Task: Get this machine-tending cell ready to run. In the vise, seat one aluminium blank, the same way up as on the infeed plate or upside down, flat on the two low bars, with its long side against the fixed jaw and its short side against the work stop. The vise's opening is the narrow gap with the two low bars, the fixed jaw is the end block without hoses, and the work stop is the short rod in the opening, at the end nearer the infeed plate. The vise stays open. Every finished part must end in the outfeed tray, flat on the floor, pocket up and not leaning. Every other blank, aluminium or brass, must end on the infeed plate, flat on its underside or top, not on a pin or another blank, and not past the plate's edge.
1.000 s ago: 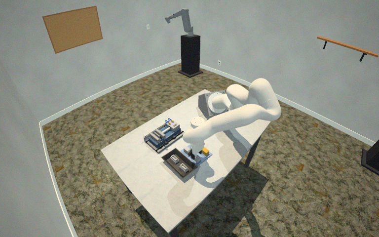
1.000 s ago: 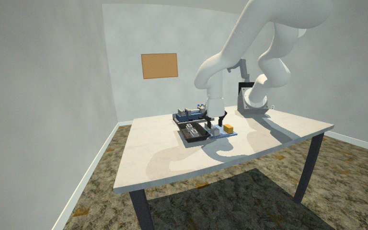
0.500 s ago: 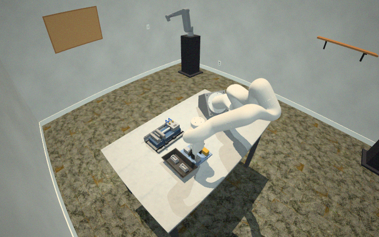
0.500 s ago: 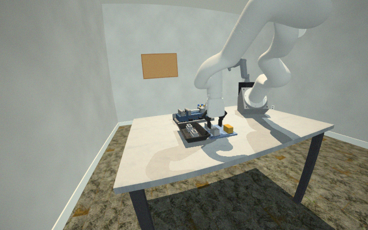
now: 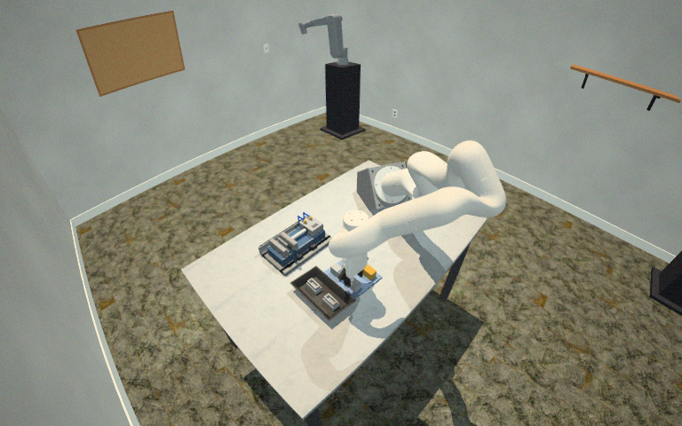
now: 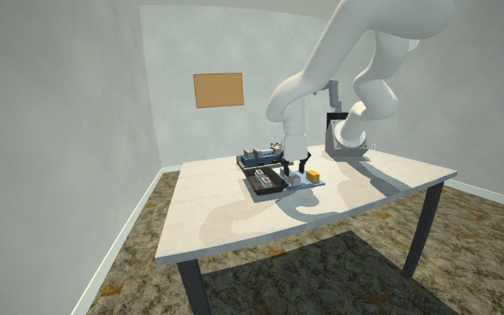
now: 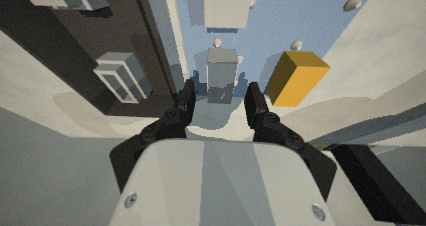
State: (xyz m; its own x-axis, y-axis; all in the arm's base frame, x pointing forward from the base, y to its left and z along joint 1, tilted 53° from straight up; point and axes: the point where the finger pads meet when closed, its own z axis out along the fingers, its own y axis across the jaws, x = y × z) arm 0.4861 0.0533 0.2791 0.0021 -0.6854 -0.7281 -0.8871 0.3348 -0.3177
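The brass blank is 9 cm behind my hand and 4 cm below it. The rest, counted from my hand: blue vise: 33 cm to the right, 3 cm below, 3 cm ahead.
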